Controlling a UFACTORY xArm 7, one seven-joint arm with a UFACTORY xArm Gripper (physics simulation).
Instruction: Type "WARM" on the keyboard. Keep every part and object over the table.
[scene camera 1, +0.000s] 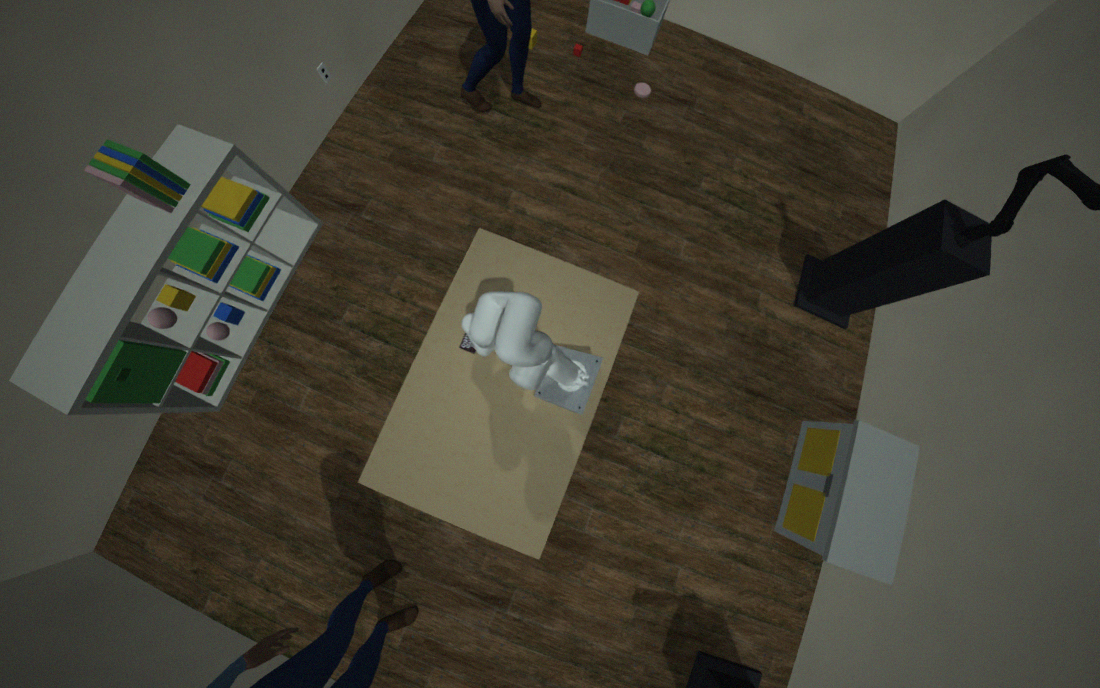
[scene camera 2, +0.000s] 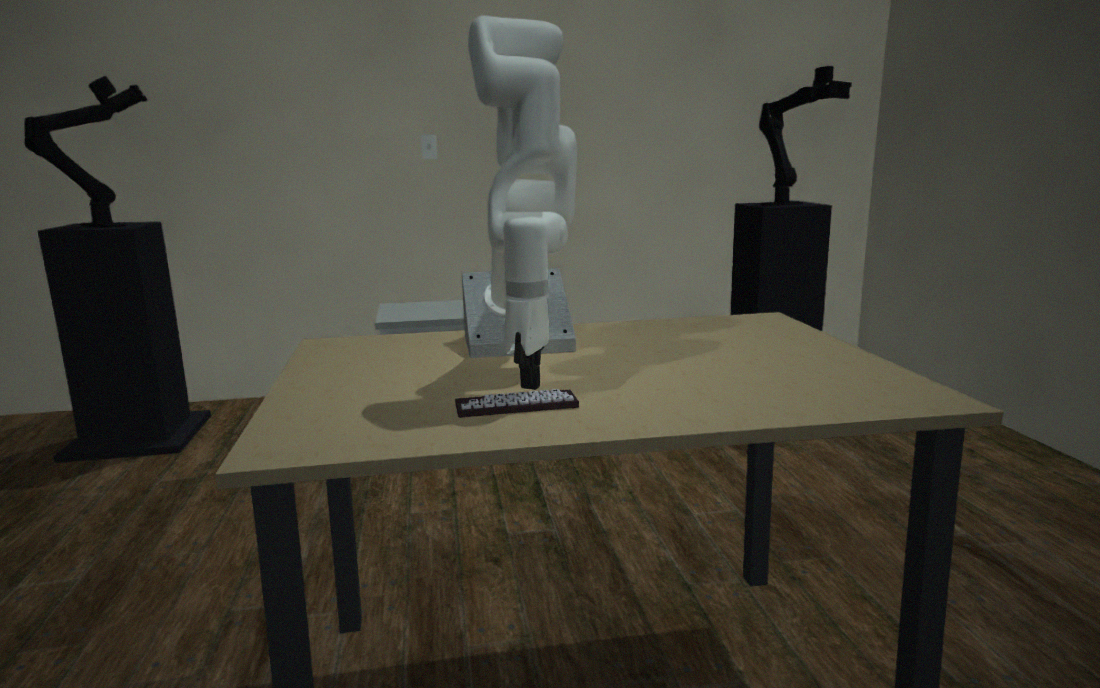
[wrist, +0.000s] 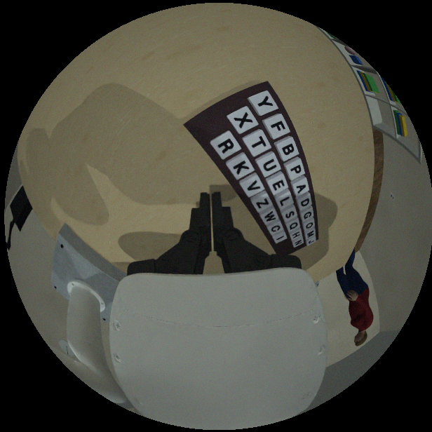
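Where they show: gripper, fingertip midpoint: (scene camera 2: 530, 387); arm's base at its link origin: (scene camera 1: 572, 376).
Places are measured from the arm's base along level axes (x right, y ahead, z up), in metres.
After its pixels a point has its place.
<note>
The keyboard (scene camera 1: 467, 344) {x -0.037, y 0.455, z -0.085 m} (scene camera 2: 517, 403) {x 0.042, y 0.472, z -0.091 m} (wrist: 207, 124) is a dark maroon board with three rows of white lettered keys, lying flat on the table near its front edge in the scene camera 2 view. In the wrist view the W key (wrist: 269, 218), A key (wrist: 301, 187), R key (wrist: 225, 145) and M key (wrist: 310, 234) show. My gripper (scene camera 2: 529, 386) {x 0.009, y 0.393, z -0.089 m} (wrist: 210, 205) is shut with nothing between its fingers. It points down above the table, behind the keyboard in the scene camera 2 view and left of the keys in the wrist view. In the scene camera 1 view the arm hides the gripper and part of the keyboard.
The wooden table (scene camera 1: 454, 454) {x -0.474, y 0.318, z -0.103 m} (scene camera 2: 730, 389) {x -0.354, y 0.439, z -0.103 m} (wrist: 160, 60) carries the arm's grey base plate (scene camera 1: 579, 399) {x -0.076, y -0.057, z 0.036 m} (scene camera 2: 478, 344) {x 0.086, y 0.113, z -0.074 m} (wrist: 61, 260). A shelf unit (scene camera 1: 105, 267), black pedestals (scene camera 1: 892, 259) (scene camera 2: 113, 324) (scene camera 2: 782, 251) with black arms, and people's legs (scene camera 1: 356, 624) (scene camera 1: 519, 56) are away from the table.
</note>
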